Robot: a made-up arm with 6 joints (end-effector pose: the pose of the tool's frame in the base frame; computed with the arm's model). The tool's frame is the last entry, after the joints. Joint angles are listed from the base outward.
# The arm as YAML. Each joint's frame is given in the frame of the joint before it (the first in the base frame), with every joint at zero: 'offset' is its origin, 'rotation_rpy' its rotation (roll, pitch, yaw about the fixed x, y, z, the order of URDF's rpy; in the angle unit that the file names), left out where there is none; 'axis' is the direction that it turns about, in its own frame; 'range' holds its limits. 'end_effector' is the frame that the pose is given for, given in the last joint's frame.
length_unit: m
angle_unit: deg
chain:
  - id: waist
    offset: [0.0, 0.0, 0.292]
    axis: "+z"
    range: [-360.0, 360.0]
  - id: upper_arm
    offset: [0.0, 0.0, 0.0]
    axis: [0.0, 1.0, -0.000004]
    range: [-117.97, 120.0]
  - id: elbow
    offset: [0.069, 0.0, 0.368]
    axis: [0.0, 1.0, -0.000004]
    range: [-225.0, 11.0]
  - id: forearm
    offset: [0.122, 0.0, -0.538]
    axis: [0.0, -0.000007, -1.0]
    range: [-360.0, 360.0]
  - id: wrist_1
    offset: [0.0, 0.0, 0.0]
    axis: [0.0, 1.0, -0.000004]
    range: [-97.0, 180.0]
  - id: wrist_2
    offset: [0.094, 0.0, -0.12]
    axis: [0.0, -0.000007, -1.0]
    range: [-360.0, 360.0]
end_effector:
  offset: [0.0, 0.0, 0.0]
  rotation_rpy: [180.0, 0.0, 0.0]
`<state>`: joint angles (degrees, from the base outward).
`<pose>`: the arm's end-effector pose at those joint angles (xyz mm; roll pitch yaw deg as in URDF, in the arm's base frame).
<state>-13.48 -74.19 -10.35 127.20 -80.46 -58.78</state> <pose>103.2 -134.4 455.2 -145.67 -42.46 -140.96</pose>
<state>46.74 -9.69 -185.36 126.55 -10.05 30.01</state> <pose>-79.3 -217.3 1270.0 10.93 -5.18 23.87</pose>
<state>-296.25 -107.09 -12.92 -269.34 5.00 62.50</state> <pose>138.3 92.3 687.6 -40.72 48.81 20.68</pose>
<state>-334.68 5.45 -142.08 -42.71 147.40 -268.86</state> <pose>427.3 94.3 1017.4 178.43 -27.80 -99.83</pose>
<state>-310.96 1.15 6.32 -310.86 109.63 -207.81</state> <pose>-64.7 92.3 73.7 39.07 -57.85 -46.22</pose>
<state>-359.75 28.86 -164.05 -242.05 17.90 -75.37</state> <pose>649.2 -43.6 1132.8 -17.87 -35.31 -125.07</pose>
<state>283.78 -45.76 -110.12 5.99 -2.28 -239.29</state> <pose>-45.5 142.4 1285.2 -17.70 13.03 -131.61</pose>
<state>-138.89 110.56 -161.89 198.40 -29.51 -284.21</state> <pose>-557.3 -545.3 -283.5 156.92 -8.99 -47.16</pose>
